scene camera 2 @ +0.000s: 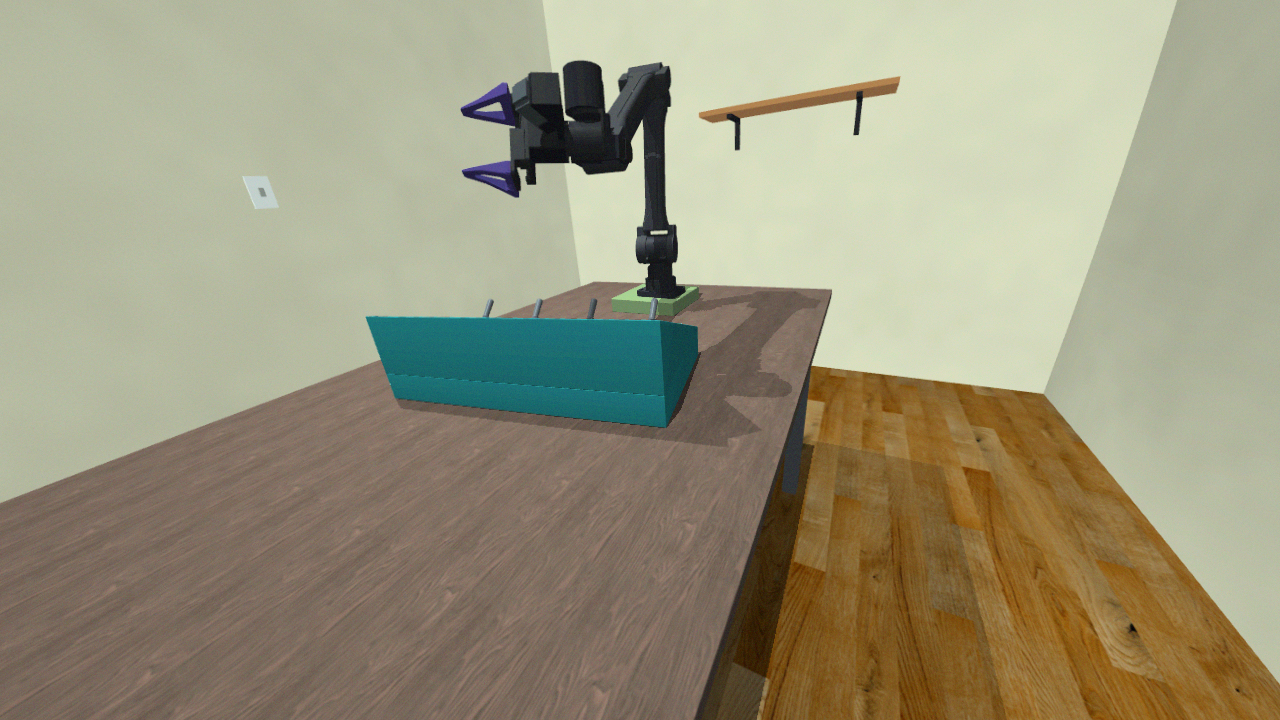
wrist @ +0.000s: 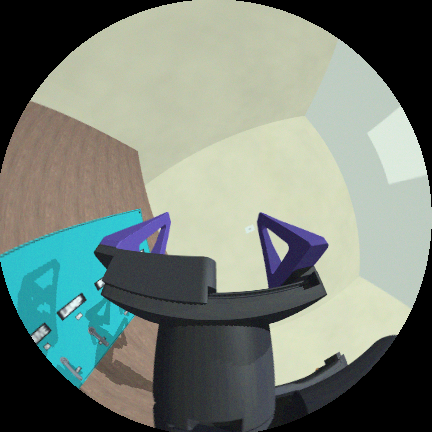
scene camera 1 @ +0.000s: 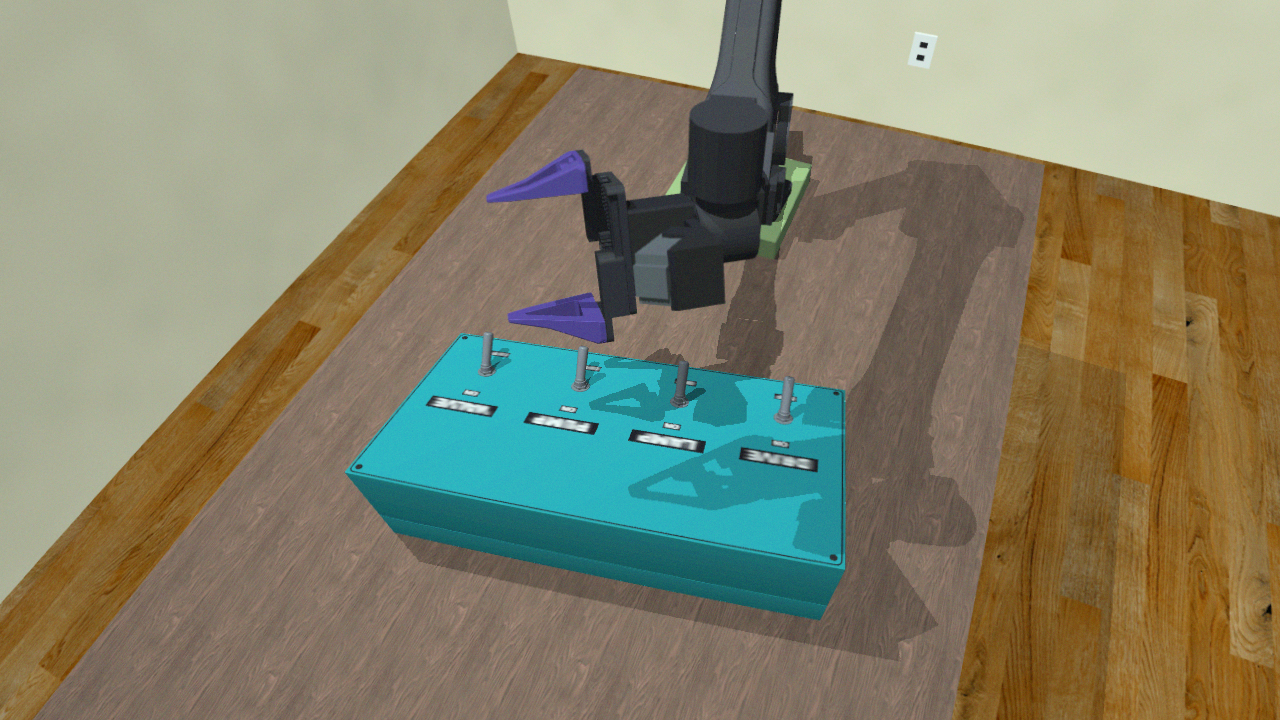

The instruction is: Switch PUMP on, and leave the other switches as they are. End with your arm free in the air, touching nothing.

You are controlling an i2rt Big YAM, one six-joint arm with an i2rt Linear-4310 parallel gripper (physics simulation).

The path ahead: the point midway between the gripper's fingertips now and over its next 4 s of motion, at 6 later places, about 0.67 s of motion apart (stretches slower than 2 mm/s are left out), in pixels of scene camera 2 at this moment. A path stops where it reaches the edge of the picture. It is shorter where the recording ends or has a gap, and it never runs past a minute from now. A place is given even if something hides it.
My gripper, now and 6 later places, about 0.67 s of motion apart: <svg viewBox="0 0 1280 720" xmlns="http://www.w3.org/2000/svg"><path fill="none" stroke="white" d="M462 142L469 170L480 192L496 216L506 231L518 243L529 253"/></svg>
